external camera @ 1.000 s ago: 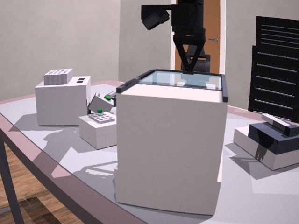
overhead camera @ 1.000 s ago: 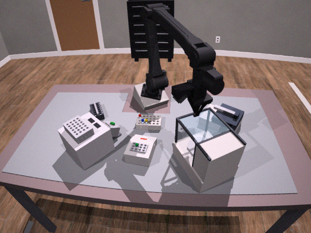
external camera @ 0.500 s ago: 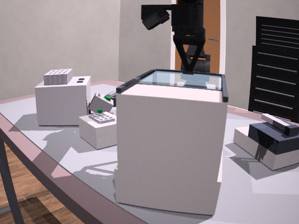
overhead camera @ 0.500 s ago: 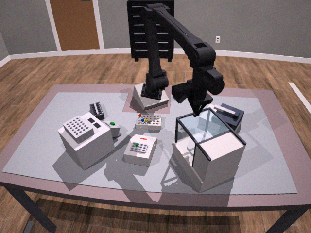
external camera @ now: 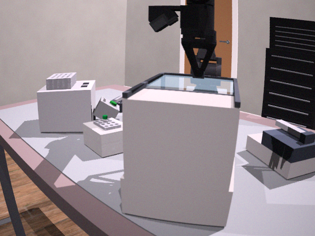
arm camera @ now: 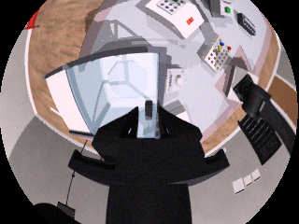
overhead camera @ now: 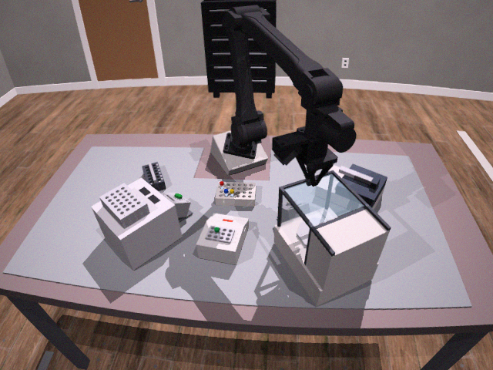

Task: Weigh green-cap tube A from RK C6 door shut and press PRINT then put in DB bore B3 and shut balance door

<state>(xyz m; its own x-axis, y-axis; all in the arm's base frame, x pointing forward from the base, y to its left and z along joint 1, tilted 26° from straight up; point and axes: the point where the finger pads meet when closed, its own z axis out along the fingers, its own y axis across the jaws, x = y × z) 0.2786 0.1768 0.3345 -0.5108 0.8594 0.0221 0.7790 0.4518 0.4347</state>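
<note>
Now: hand 2 cm short of the glass door pane, 1 cm to the right of it and 1 cm above it. From my hand the other things lie so: dry block (23 cm to the right, 19 cm below, 5 cm ahead); spectrophotometer (21 cm behind, 15 cm to the left, 15 cm below); tube rack RK (23 cm to the right, 20 cm below, 15 cm behind).
</note>
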